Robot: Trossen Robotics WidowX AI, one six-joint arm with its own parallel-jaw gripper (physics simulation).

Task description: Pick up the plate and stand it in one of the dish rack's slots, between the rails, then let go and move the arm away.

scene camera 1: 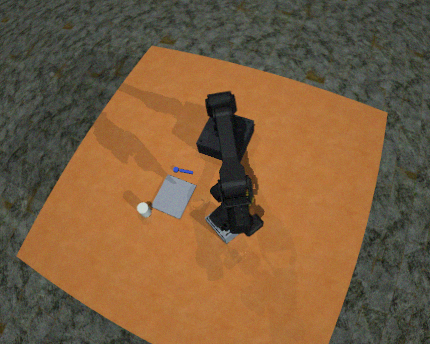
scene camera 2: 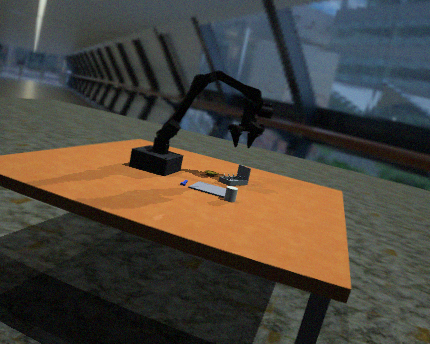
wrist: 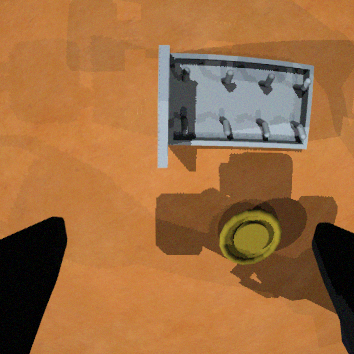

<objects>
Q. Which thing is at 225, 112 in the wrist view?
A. A grey dish rack.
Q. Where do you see a yellow plate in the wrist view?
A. At 249, 236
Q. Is my gripper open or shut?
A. Open.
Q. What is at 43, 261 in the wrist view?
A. My gripper.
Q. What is my gripper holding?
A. Nothing.
</objects>
